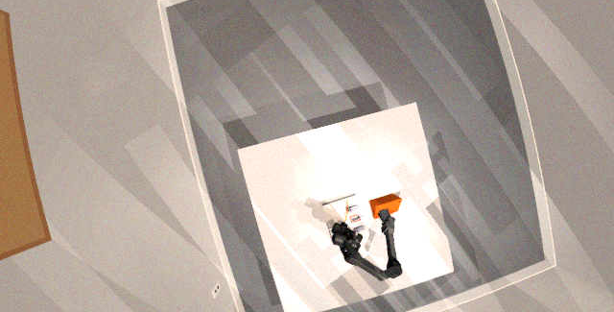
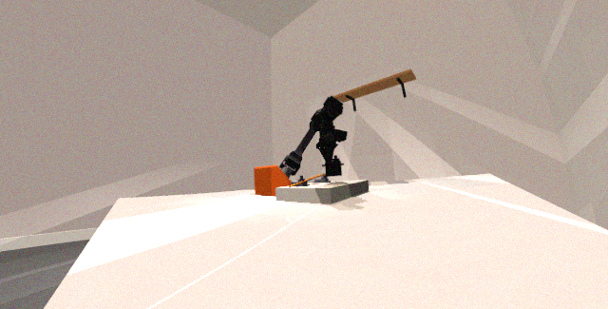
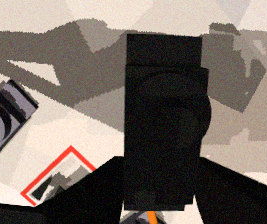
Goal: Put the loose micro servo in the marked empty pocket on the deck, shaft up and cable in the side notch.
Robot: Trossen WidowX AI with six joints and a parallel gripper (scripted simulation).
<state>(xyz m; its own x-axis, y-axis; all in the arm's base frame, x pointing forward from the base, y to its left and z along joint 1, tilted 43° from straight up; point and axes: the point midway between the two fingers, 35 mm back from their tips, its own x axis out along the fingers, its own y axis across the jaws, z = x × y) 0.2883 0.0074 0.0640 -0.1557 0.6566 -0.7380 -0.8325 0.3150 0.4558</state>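
Now: gripper tip 1 cm short of the pale deck and 10 cm above it.
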